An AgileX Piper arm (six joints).
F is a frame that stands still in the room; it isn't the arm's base.
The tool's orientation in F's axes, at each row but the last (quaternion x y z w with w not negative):
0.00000 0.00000 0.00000 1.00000
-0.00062 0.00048 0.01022 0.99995
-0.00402 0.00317 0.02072 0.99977
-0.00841 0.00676 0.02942 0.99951
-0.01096 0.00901 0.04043 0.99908
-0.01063 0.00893 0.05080 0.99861
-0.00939 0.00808 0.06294 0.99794
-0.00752 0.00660 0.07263 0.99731
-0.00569 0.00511 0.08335 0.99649
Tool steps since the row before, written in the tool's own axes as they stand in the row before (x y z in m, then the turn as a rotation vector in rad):
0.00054 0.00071 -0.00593 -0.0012 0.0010 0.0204
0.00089 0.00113 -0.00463 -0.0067 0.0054 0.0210
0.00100 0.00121 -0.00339 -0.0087 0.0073 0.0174
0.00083 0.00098 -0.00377 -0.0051 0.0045 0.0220
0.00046 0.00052 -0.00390 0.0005 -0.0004 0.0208
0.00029 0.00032 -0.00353 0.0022 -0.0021 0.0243
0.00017 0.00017 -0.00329 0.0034 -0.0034 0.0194
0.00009 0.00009 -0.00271 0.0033 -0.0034 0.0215
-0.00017 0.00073 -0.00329 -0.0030 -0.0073 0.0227
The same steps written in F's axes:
0.00054 0.00071 -0.00593 -0.0012 0.0010 0.0204
0.00086 0.00114 -0.00463 -0.0068 0.0053 0.0210
0.00093 0.00122 -0.00341 -0.0089 0.0071 0.0174
0.00072 0.00096 -0.00380 -0.0051 0.0046 0.0220
0.00035 0.00047 -0.00392 0.0009 0.0001 0.0208
0.00020 0.00027 -0.00354 0.0028 -0.0013 0.0243
0.00010 0.00012 -0.00329 0.0041 -0.0026 0.0194
0.00004 0.00006 -0.00271 0.0040 -0.0025 0.0215
-0.00032 0.00065 -0.00330 -0.0015 -0.0074 0.0228

